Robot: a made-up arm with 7 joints. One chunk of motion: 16 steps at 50 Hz.
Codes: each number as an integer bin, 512 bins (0 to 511) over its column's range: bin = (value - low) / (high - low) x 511, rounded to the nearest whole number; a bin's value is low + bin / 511 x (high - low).
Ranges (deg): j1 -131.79..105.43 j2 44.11..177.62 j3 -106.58..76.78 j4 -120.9..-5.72 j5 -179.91..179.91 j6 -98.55..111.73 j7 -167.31..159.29
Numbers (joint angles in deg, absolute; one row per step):
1: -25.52 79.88 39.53 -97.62 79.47 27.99 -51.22
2: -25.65 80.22 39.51 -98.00 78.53 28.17 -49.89
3: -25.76 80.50 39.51 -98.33 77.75 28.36 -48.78
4: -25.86 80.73 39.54 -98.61 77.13 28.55 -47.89
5: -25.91 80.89 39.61 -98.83 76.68 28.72 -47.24
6: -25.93 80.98 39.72 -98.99 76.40 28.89 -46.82
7: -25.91 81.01 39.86 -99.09 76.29 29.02 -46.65
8: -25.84 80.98 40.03 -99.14 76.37 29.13 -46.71
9: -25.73 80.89 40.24 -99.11 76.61 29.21 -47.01
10: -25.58 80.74 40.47 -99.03 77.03 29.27 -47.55
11: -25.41 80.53 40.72 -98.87 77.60 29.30 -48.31
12: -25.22 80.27 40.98 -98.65 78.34 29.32 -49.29
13: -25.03 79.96 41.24 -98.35 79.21 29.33 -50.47
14: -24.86 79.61 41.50 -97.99 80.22 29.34 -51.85
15: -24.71 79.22 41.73 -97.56 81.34 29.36 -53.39
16: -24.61 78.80 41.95 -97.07 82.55 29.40 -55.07
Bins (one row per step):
1: 229 137 407 103 368 308 182
2: 229 138 407 102 367 308 184
3: 228 139 407 100 366 308 185
4: 228 140 407 99 365 309 187
5: 228 141 407 98 364 309 188
6: 228 141 408 97 364 310 189
7: 228 141 408 97 364 310 189
8: 228 141 409 97 364 310 189
9: 228 141 409 97 364 310 188
10: 229 140 410 97 365 311 187
11: 229 139 411 98 366 311 186
12: 230 138 411 99 367 311 185
13: 230 137 412 100 368 311 183
14: 230 136 413 102 369 311 181
15: 231 134 413 104 371 311 178
16: 231 133 414 106 373 311 176

